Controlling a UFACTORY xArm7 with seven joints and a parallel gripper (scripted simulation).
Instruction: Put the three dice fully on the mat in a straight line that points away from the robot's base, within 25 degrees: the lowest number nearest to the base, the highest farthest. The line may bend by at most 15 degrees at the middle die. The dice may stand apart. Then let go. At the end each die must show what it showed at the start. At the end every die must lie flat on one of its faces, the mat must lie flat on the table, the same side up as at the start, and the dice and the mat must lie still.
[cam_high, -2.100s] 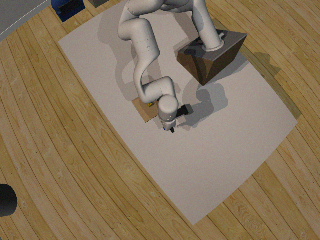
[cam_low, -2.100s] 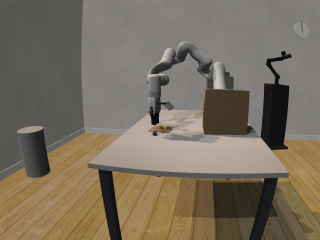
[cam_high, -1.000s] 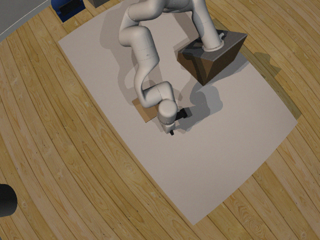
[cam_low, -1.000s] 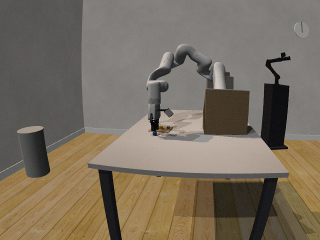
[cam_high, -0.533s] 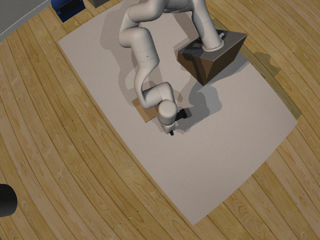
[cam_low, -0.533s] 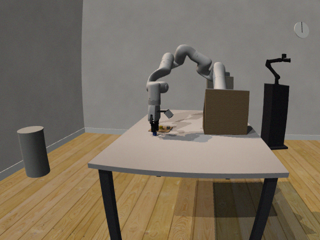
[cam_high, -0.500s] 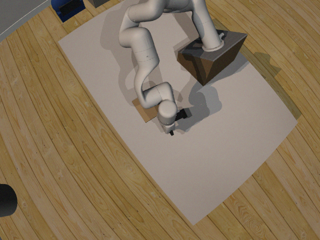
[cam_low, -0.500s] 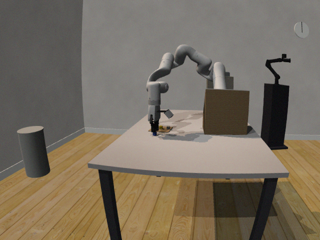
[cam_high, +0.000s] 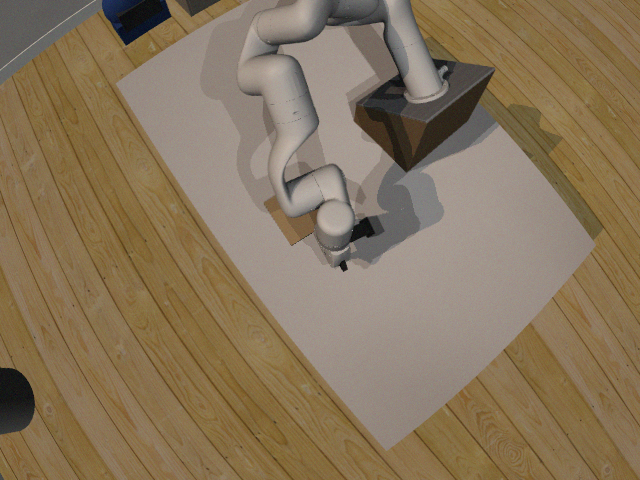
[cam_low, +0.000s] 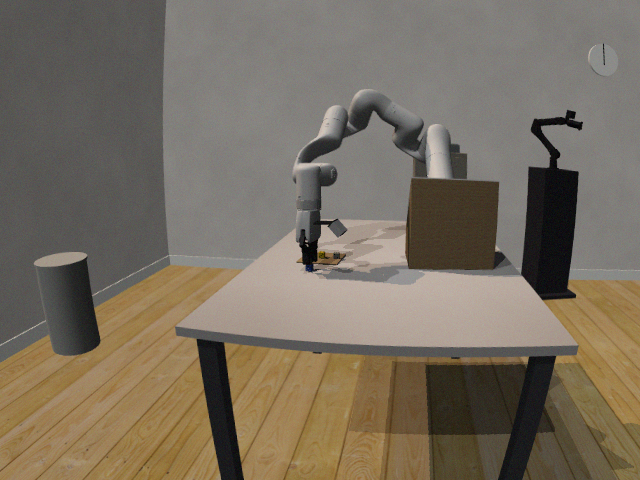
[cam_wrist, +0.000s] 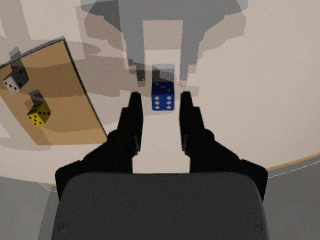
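Now: the blue die 30 mm below my hand. The rest, counted from my hand: yellow die: 140 mm to the right, 30 mm below, 30 mm behind; then brown mat: 140 mm to the right, 40 mm below, 30 mm behind; then white die: 140 mm to the right, 80 mm behind, 30 mm below.
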